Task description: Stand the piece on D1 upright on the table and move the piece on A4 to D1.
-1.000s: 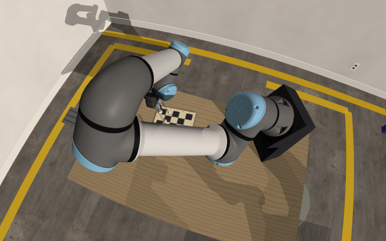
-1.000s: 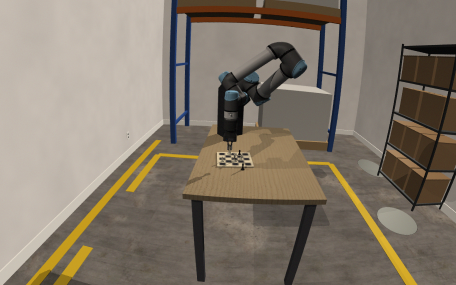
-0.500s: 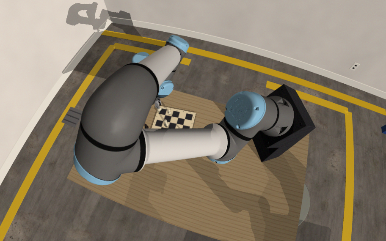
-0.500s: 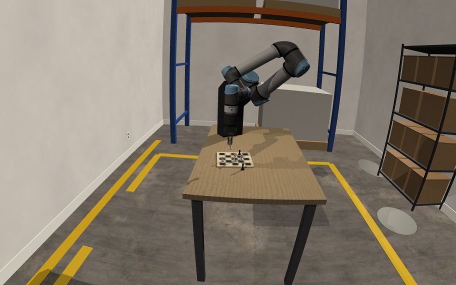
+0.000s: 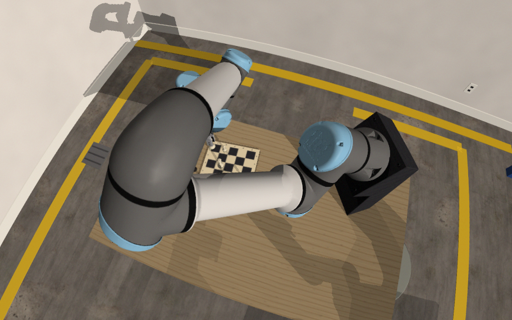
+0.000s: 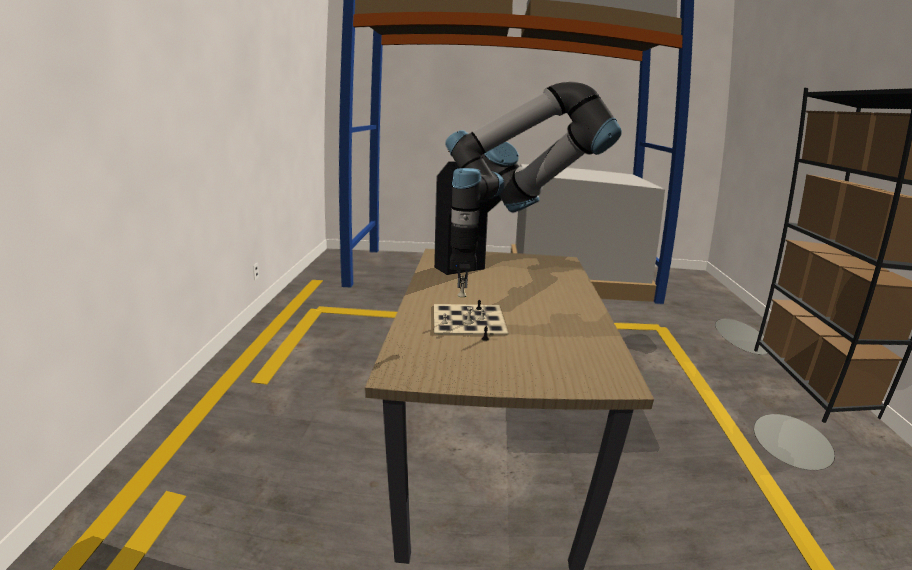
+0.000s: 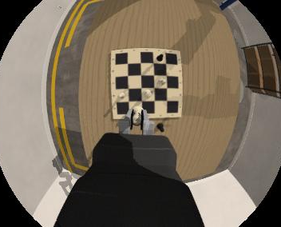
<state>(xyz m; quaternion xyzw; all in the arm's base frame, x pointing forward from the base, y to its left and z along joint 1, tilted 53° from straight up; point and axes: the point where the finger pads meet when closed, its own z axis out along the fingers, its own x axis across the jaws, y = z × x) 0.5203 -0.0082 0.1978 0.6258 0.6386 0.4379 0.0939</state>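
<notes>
My hand is 150 mm above the chessboard and 70 mm past it.
</notes>
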